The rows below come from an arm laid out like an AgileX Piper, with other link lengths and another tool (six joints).
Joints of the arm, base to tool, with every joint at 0 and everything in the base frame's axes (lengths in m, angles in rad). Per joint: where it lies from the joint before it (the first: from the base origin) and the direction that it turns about. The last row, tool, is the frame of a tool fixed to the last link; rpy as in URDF.
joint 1: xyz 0 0 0.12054 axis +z
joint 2: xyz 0 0 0 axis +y
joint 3: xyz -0.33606 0 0.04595 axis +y
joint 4: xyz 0.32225 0 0.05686 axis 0.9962 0 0.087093
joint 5: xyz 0 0 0 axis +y
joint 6: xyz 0.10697 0 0.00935 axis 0.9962 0 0.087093
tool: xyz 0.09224 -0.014 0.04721 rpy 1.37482 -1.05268 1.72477
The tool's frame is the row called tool.
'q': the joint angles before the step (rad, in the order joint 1, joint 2, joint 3, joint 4, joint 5, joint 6). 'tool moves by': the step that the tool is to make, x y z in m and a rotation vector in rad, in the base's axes. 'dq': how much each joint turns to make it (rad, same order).
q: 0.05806, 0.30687, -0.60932, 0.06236, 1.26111, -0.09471
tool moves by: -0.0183, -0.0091, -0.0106, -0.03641, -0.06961, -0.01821
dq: -0.00064, -0.13070, 0.06315, -0.04383, 0.00017, -0.00059
